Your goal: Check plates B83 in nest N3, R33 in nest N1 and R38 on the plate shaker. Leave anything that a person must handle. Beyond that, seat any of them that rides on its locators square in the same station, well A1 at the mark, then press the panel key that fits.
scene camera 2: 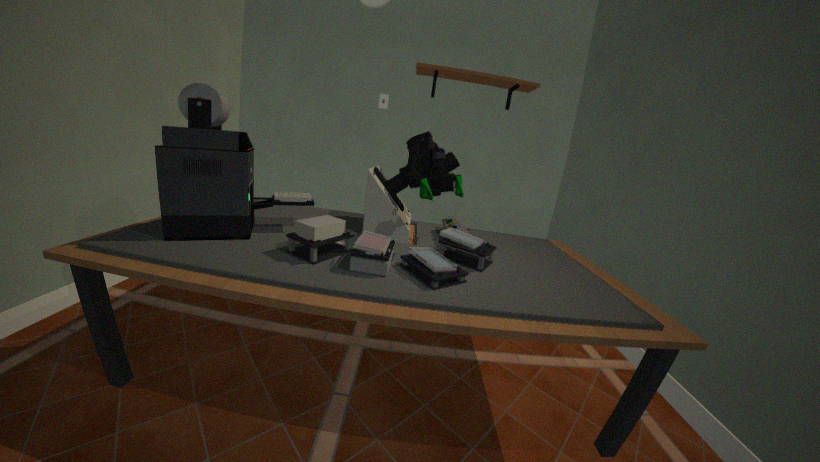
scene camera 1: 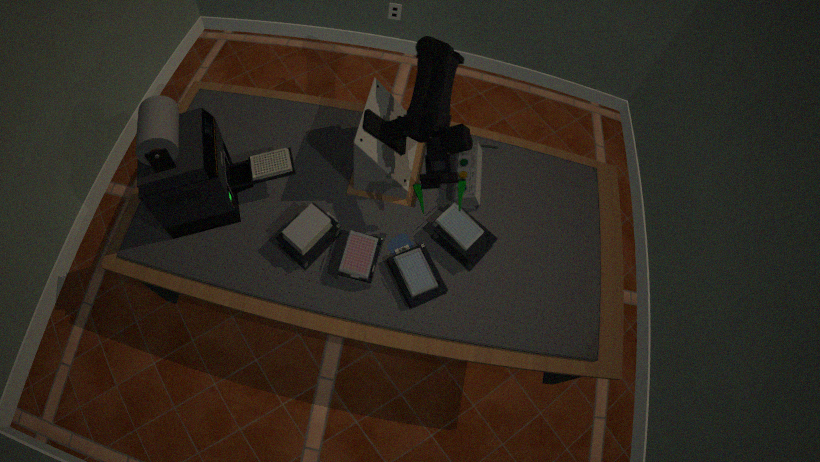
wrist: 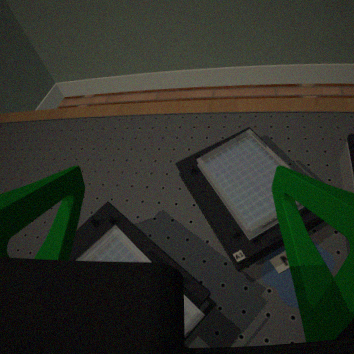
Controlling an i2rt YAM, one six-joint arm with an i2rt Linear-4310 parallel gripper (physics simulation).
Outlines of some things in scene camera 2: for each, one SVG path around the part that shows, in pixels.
My gripper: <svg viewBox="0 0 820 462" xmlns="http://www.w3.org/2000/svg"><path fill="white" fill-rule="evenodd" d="M462 176L455 175L454 173L426 175L424 179L420 180L420 197L433 200L433 196L440 196L441 192L453 192L454 181L455 195L463 197Z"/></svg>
A thick white plate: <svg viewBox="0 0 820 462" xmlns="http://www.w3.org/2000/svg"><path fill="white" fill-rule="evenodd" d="M346 221L330 215L297 220L295 233L298 234L297 236L307 240L322 241L346 233Z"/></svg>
A pale blue plate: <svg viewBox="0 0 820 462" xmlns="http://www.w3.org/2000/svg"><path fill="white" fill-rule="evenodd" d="M407 251L433 272L457 271L458 266L431 247L409 247Z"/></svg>
